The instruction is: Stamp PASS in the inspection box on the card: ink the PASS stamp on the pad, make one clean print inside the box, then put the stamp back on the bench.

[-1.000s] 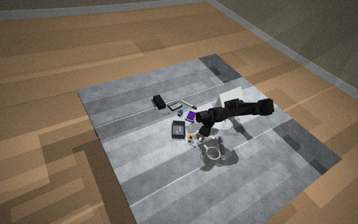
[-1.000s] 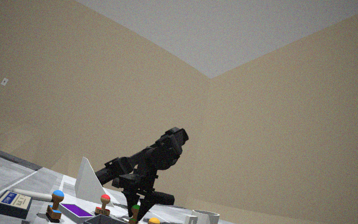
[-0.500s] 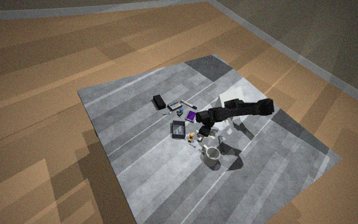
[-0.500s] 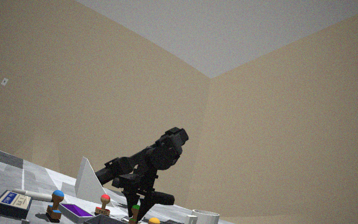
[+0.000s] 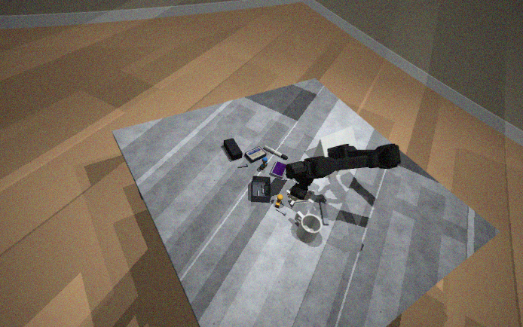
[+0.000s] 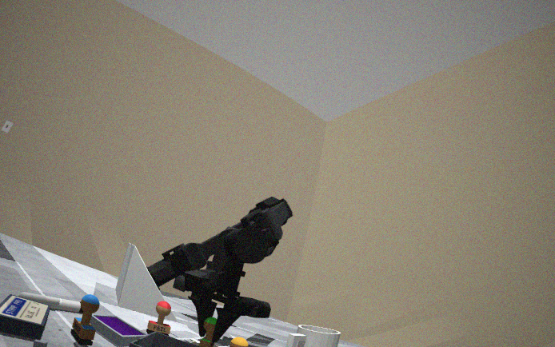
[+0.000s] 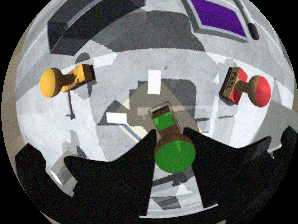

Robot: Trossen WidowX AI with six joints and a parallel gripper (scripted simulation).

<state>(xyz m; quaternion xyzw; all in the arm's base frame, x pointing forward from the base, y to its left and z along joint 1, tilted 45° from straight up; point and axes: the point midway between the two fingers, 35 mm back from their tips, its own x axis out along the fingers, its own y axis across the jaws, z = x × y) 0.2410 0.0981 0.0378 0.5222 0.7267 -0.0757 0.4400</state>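
Now: gripper tip right at the green-knobbed stamp. Also, from my gripper tip: pale card: 20 mm below, 10 mm to the left; red-knobbed stamp: 80 mm to the right, 40 mm behind; yellow-knobbed stamp: 120 mm ahead.
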